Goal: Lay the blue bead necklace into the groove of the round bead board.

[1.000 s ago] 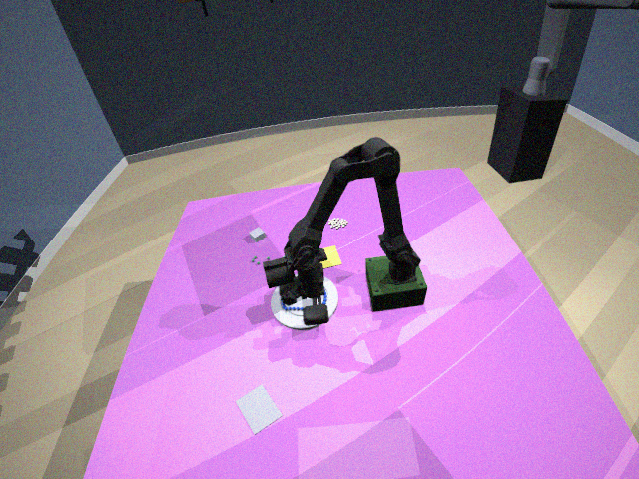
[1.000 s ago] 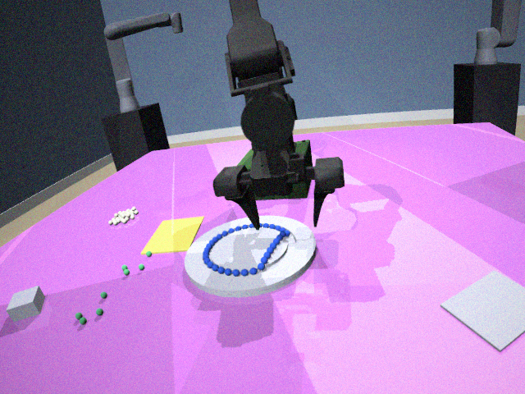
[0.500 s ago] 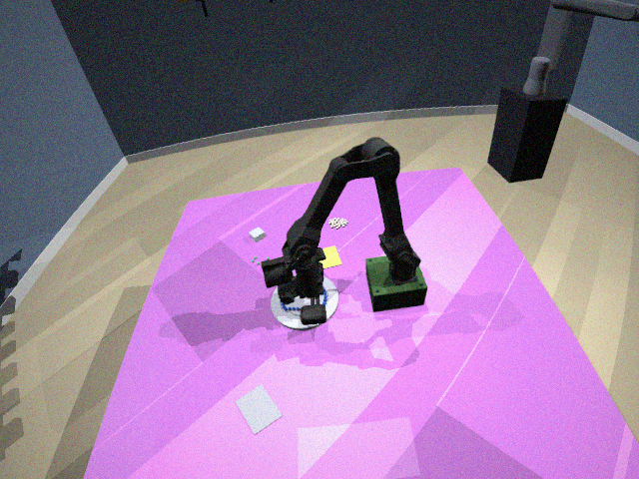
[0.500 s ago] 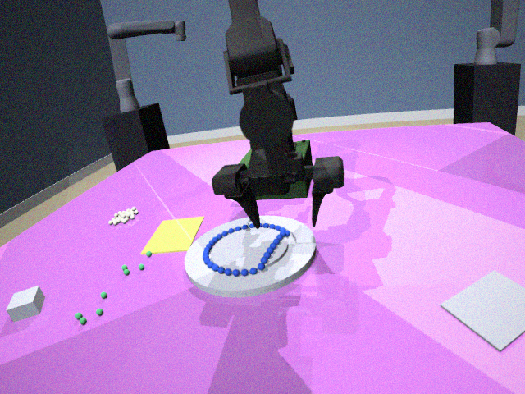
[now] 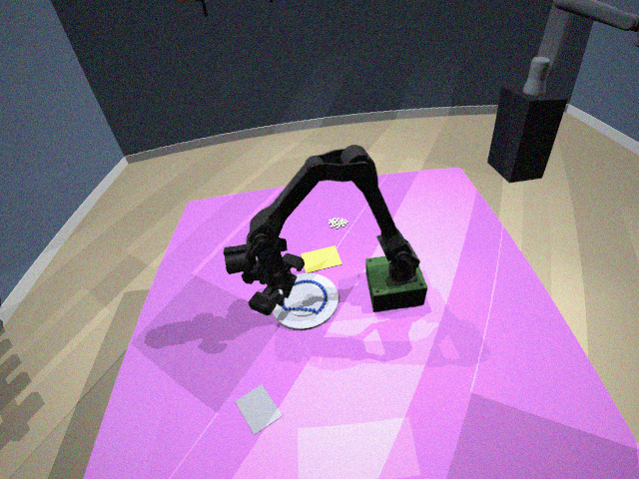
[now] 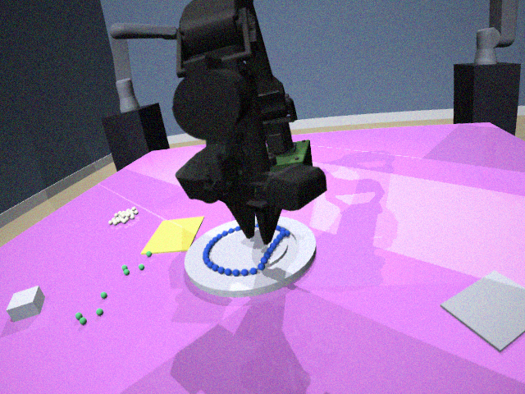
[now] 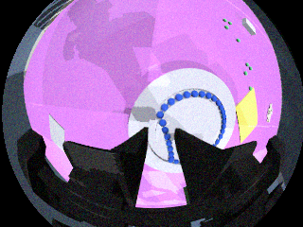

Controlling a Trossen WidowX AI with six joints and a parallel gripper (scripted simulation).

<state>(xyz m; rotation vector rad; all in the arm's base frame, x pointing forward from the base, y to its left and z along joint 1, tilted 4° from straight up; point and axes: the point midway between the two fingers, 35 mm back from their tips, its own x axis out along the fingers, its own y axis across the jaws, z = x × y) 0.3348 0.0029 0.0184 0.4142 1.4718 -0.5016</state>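
Right now my gripper tip is 5 cm past the round white bead board, 3 cm to the left of it and 5 cm above it. Also, from my gripper tip: yellow sheet: 12 cm behind, 19 cm to the right, 5 cm below; grey tile: 9 cm ahead, 27 cm to the left, 5 cm below; cube: 10 cm ahead, 36 cm to the right, 4 cm below.
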